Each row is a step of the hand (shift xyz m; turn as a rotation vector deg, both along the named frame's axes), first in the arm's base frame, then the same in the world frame.
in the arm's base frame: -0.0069 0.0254 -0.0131 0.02 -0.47 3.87
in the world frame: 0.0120 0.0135 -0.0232 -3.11 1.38 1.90
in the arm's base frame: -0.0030 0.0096 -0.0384 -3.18 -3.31 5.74
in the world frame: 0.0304 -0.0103 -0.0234 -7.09 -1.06 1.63
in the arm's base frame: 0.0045 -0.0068 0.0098 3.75 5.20 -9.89
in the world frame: -0.0066 0.0000 0.0109 11.09 0.92 -3.88
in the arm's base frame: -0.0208 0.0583 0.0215 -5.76 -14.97 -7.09
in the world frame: -0.0155 0.0533 -0.0349 -1.27 -17.49 -0.20
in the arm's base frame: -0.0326 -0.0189 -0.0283 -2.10 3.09 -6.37
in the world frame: -0.0013 -0.0380 -0.0279 4.45 -0.89 -5.82
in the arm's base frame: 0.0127 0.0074 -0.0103 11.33 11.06 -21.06
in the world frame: 0.0171 0.0051 0.0017 25.56 2.87 -5.71
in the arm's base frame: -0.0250 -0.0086 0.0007 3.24 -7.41 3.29
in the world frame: -0.0171 -0.0139 -0.0146 -2.38 -3.85 7.46
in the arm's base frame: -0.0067 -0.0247 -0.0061 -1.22 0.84 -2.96
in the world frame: -0.0048 -0.0255 0.0042 1.79 -0.98 -2.60
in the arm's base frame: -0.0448 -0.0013 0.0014 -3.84 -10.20 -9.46
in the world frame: -0.0275 -0.0129 -0.0330 2.79 -14.01 -2.05
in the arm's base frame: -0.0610 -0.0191 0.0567 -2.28 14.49 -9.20
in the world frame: -0.0841 -0.0072 -0.0131 9.18 7.40 -12.68
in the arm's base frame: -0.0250 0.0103 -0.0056 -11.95 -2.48 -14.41
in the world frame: -0.0078 -0.0008 -0.0265 3.70 -12.01 -14.10
